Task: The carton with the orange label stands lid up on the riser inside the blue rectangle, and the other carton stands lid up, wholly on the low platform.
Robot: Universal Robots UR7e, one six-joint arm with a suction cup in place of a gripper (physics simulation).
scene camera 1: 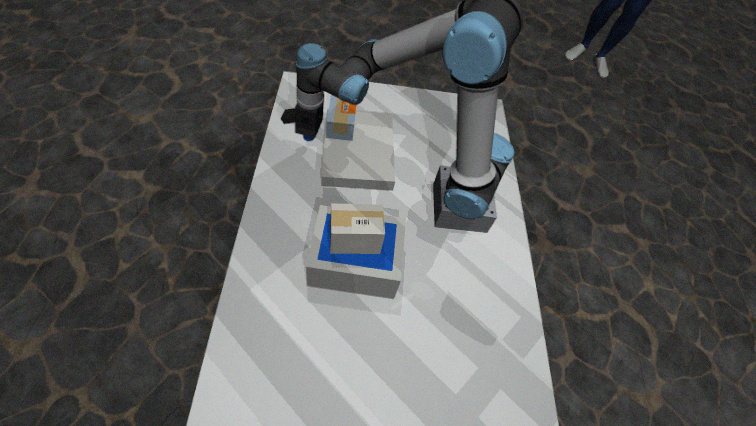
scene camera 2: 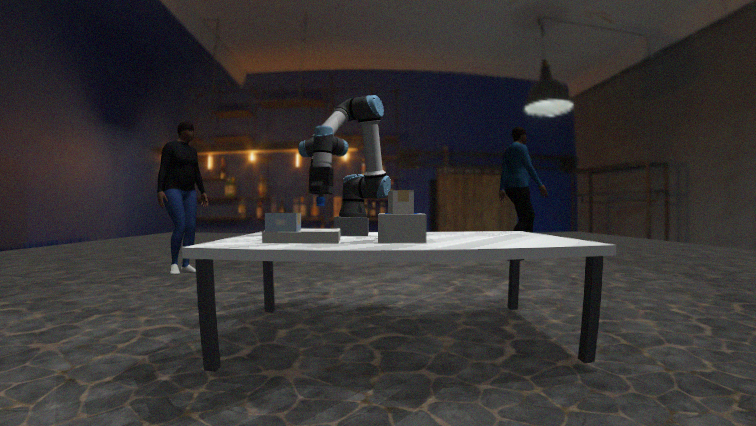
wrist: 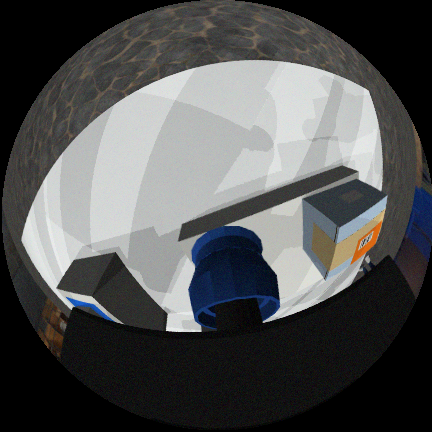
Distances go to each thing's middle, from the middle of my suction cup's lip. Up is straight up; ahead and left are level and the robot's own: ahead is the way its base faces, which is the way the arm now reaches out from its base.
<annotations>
Right now the carton with orange label (scene camera 1: 341,115) is 190 mm to the right of my suction cup, 80 mm below it and 60 mm behind it. Also, from my suction cup: low platform (scene camera 2: 316,236): 140 mm below, 140 mm behind, 120 mm to the right; then riser (scene camera 1: 379,275): 300 mm to the left, 230 mm behind, 110 mm below.
</annotations>
